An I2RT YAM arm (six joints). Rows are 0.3 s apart.
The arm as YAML. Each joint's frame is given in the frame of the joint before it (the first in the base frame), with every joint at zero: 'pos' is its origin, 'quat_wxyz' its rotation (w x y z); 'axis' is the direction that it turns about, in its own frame. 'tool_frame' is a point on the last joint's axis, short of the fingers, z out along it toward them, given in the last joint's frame.
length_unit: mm
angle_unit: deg
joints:
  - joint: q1
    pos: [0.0, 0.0, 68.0]
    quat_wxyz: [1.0, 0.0, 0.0, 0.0]
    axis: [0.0, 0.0, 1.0]
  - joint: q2
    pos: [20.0, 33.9, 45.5]
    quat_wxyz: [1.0, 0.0, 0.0, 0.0]
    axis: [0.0, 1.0, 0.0]
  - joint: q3
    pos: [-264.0, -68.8, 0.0]
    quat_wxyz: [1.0, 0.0, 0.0, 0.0]
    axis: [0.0, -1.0, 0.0]
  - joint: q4
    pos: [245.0, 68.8, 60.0]
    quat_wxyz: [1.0, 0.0, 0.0, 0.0]
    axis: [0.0, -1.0, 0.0]
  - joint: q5
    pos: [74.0, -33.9, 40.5]
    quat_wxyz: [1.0, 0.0, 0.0, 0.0]
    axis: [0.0, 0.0, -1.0]
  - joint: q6
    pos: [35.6, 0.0, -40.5]
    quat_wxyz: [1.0, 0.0, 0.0, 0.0]
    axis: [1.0, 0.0, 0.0]
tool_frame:
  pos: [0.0, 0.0, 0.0]
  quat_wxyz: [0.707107, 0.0, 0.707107, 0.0]
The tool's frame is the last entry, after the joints.
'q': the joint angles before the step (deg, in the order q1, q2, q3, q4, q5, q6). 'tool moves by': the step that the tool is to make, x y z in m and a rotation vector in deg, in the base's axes. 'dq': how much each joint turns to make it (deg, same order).
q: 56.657 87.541 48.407 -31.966 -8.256 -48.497
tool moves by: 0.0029 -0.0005 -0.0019 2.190 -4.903 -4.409
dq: -0.010 -1.142 -2.336 6.048 4.294 3.062
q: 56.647 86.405 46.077 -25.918 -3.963 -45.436
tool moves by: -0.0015 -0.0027 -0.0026 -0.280 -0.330 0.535
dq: -0.027 -0.368 -0.981 0.514 0.167 -0.689
